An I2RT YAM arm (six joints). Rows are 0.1 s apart.
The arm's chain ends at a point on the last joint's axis. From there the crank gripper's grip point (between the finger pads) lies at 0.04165 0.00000 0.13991 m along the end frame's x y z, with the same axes.
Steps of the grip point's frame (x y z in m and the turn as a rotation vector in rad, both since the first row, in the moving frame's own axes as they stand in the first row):
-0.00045, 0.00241, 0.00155, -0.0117, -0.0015, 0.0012
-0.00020, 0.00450, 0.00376, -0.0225, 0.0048, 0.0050
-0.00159, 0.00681, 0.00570, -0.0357, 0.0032, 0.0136
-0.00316, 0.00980, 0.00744, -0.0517, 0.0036, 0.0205
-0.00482, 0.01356, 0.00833, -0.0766, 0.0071, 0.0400
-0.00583, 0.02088, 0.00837, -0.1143, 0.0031, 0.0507
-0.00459, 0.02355, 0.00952, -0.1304, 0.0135, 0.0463
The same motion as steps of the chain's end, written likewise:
-0.00024, 0.00072, 0.00150, -0.0117, -0.0015, 0.0012
-0.00086, 0.00114, 0.00400, -0.0225, 0.0048, 0.0050
-0.00200, 0.00125, 0.00593, -0.0357, 0.0032, 0.0136
-0.00358, 0.00172, 0.00780, -0.0517, 0.0036, 0.0205
-0.00556, 0.00118, 0.00910, -0.0766, 0.0071, 0.0400
-0.00580, 0.00282, 0.00953, -0.1143, 0.0031, 0.0507
-0.00600, 0.00344, 0.01141, -0.1304, 0.0135, 0.0463

